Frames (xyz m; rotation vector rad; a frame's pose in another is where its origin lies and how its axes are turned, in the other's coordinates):
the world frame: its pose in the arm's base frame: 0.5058 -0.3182 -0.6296 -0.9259 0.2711 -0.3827
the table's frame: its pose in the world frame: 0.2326 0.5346 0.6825 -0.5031 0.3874 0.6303
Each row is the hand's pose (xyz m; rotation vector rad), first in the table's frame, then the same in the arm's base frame.
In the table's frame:
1: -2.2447 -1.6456 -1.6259 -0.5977 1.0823 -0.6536
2: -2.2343 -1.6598 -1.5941 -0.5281 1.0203 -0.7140
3: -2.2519 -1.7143 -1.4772 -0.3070 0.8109 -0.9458
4: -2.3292 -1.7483 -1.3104 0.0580 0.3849 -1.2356
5: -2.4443 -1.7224 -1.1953 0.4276 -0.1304 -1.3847
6: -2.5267 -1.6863 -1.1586 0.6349 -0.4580 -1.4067
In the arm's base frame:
1: -0.2493 -0.6817 2.0528 -2.1682 1.4939 -0.8948
2: -0.2164 -0.6666 2.0557 -2.1176 1.3899 -0.9321
3: -0.1262 -0.5882 2.1074 -1.9589 1.0198 -1.0690
4: -0.0521 -0.4358 2.1864 -1.6310 0.4432 -1.1411
5: -0.0640 -0.2838 2.2489 -1.2295 -0.0660 -1.0482
6: -0.1097 -0.2043 2.2810 -0.9770 -0.3279 -0.9381

